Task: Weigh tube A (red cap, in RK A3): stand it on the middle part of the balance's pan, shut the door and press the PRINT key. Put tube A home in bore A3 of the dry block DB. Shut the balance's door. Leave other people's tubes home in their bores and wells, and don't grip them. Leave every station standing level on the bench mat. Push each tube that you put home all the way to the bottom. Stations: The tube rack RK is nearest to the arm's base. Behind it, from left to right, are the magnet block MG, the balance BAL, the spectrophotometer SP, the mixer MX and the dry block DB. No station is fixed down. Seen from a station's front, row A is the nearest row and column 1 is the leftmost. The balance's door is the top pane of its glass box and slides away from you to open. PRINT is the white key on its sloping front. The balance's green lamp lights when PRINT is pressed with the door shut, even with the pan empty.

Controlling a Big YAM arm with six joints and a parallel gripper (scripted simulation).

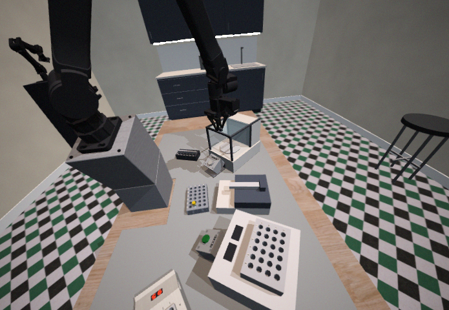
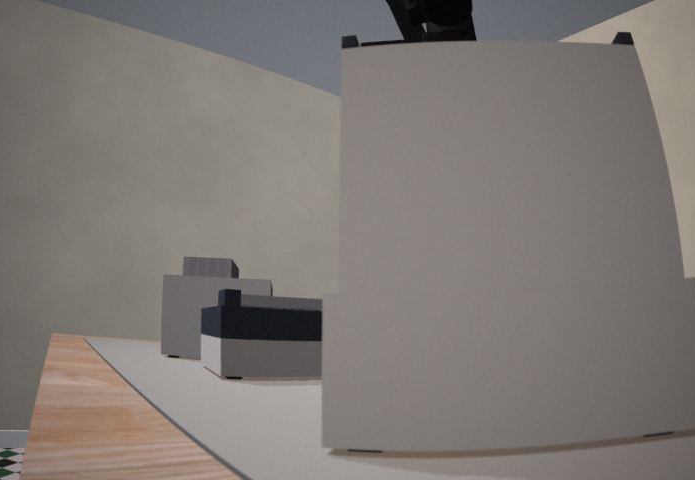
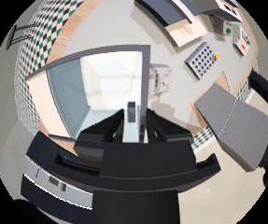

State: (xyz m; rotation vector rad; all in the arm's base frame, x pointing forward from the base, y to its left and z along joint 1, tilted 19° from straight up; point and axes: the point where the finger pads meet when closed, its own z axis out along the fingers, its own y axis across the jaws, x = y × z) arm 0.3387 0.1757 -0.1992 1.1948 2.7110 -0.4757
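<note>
My gripper is now 3 cm short of the balance door, 2 cm to the right of it and 1 cm above it. Round my hand: magnet block: 20 cm below, 20 cm behind, 10 cm to the left; spectrophotometer: 24 cm to the right, 16 cm below, 7 cm ahead; tube rack: 22 cm to the right, 21 cm below, 12 cm behind.
</note>
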